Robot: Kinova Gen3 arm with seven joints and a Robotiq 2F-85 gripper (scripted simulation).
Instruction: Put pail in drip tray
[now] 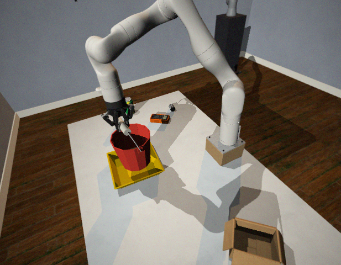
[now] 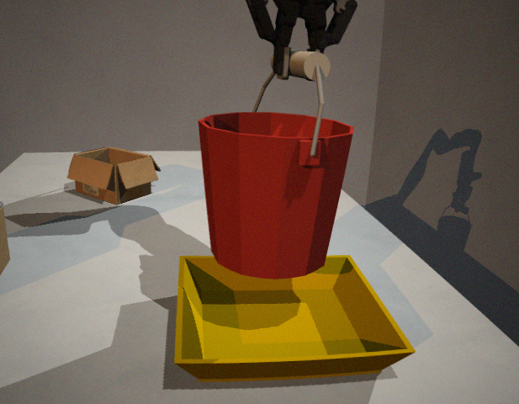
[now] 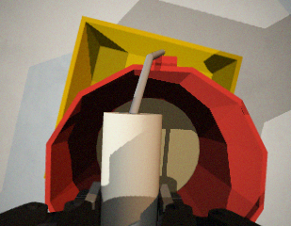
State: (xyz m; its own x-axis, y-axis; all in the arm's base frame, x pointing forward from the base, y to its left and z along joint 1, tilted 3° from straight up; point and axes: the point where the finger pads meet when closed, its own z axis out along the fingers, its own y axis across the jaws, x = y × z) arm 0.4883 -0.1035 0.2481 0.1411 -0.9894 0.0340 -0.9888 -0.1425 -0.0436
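My hand is 9 cm above the red pail and 1 cm past it. Round my hand: yellow drip tray (31 cm below, 4 cm to the right, 1 cm behind); then dark object (44 cm to the right, 43 cm behind, 31 cm below).
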